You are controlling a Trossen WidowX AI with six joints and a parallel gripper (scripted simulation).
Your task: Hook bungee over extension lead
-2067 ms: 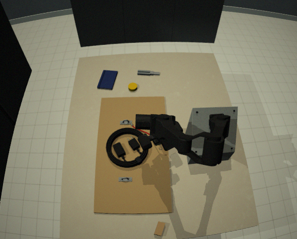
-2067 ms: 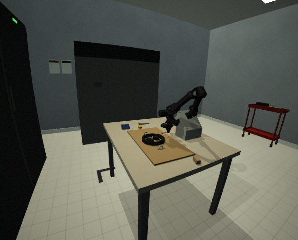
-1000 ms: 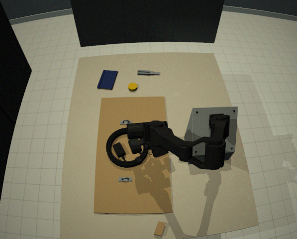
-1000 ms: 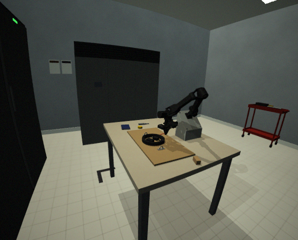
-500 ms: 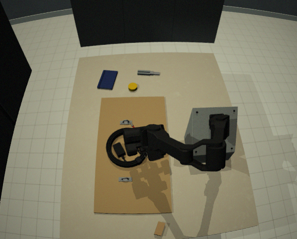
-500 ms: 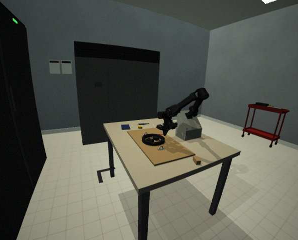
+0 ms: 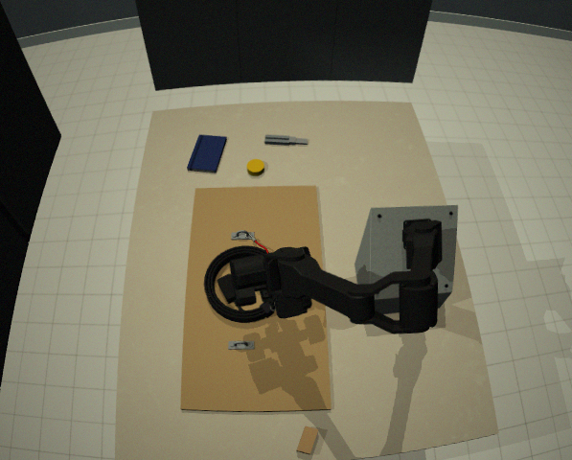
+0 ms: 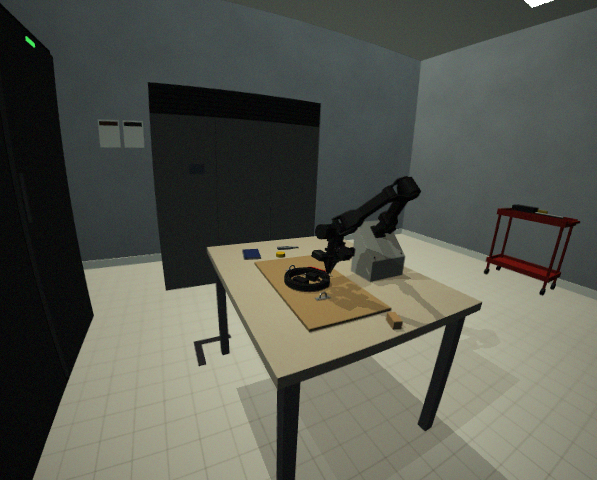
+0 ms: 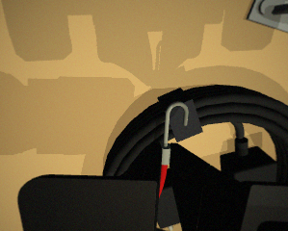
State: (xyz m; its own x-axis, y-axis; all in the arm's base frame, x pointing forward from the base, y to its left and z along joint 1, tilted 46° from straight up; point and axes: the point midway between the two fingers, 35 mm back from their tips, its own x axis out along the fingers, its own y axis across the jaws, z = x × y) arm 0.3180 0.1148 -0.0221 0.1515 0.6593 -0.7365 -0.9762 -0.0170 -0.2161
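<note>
Right now the extension lead coil is 7 cm below my hand, 7 cm ahead of it and 6 cm to the right of it. Round my hand: small wooden block 33 cm to the left, 8 cm below, 4 cm behind; then board 9 cm below, 6 cm to the right, 5 cm ahead; then yellow disc 44 cm to the right, 9 cm below, 3 cm ahead.
</note>
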